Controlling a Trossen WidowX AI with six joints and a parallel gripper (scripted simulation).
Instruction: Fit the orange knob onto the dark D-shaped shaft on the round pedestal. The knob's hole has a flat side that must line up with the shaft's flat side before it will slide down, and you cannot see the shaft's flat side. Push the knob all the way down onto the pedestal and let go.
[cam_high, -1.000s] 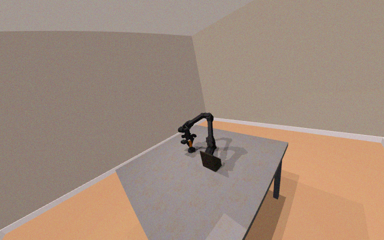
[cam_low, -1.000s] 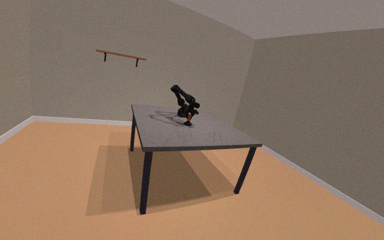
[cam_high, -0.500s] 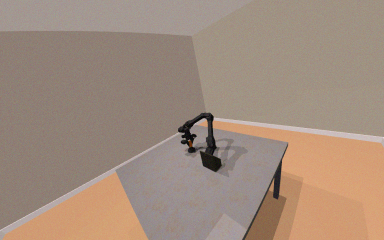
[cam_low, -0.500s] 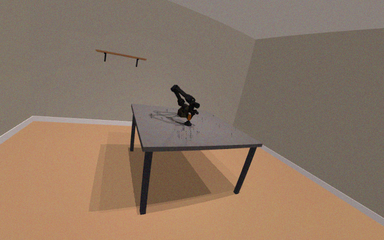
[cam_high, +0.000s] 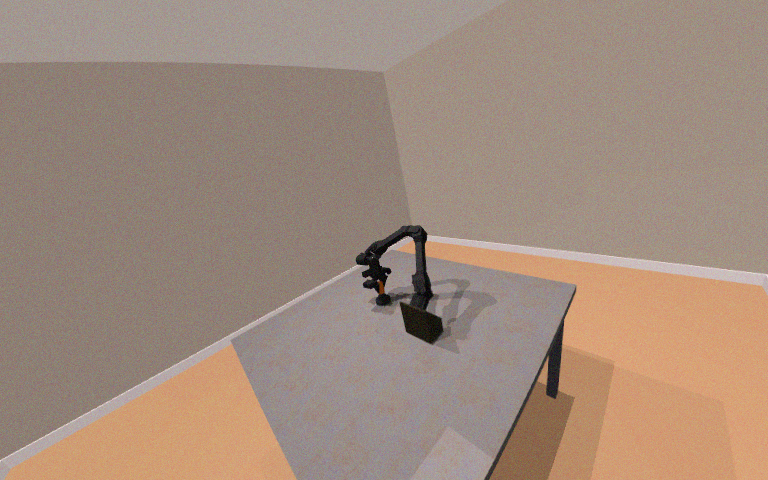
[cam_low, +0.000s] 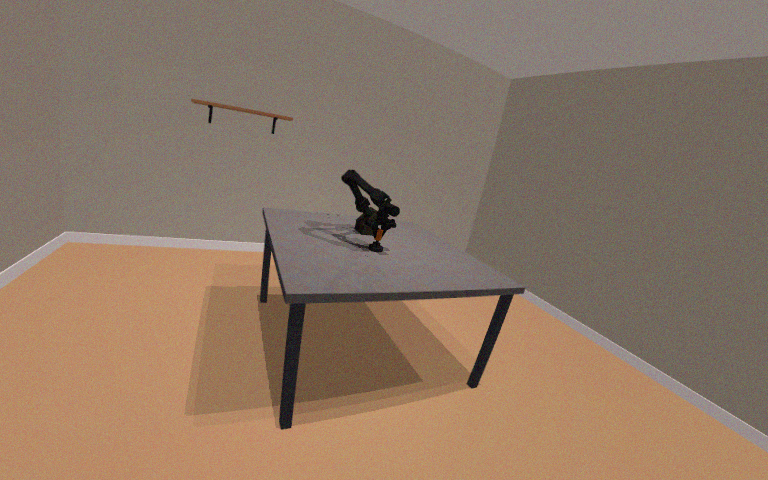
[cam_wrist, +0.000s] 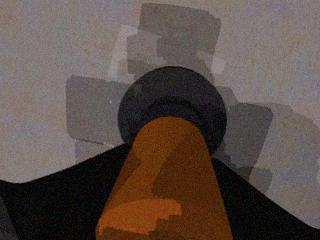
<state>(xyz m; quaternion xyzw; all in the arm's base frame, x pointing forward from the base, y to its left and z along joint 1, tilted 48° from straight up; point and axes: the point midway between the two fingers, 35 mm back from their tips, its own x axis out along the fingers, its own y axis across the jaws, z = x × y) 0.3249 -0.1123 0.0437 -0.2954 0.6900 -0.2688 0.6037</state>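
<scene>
Now: gripper tip 20 mm below the orange knob. The rest, counted from my gripper tip: pedestal with shaft 40 mm below.
</scene>
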